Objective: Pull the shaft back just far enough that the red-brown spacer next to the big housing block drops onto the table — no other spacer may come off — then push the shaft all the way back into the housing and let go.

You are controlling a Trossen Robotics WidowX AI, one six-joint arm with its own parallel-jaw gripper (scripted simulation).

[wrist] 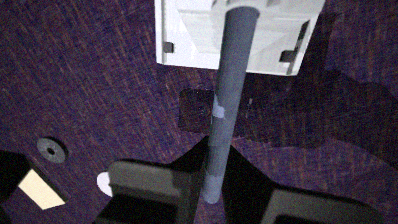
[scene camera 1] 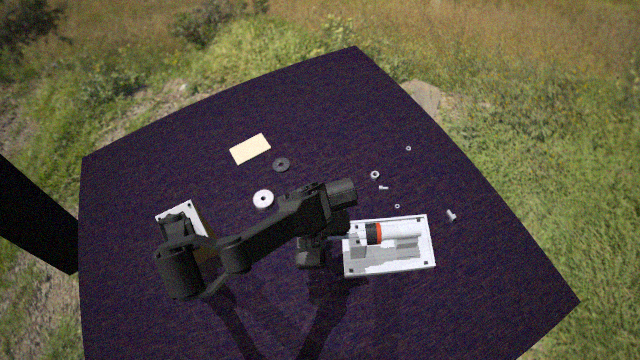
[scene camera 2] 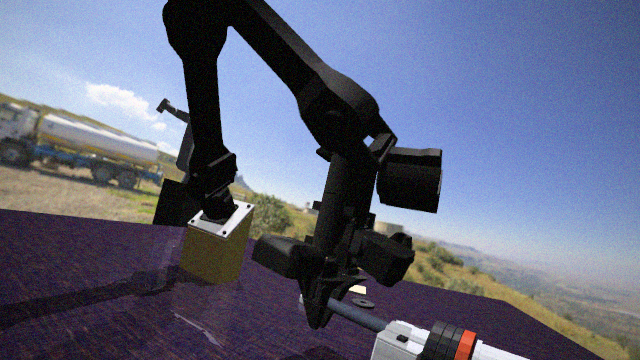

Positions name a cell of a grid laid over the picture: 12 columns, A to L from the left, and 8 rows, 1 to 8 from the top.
Labels:
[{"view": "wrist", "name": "gripper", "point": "G6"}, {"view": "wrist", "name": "cream card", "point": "B7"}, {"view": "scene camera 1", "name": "gripper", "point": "F6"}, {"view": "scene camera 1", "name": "white housing block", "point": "H6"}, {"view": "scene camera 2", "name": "gripper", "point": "F8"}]

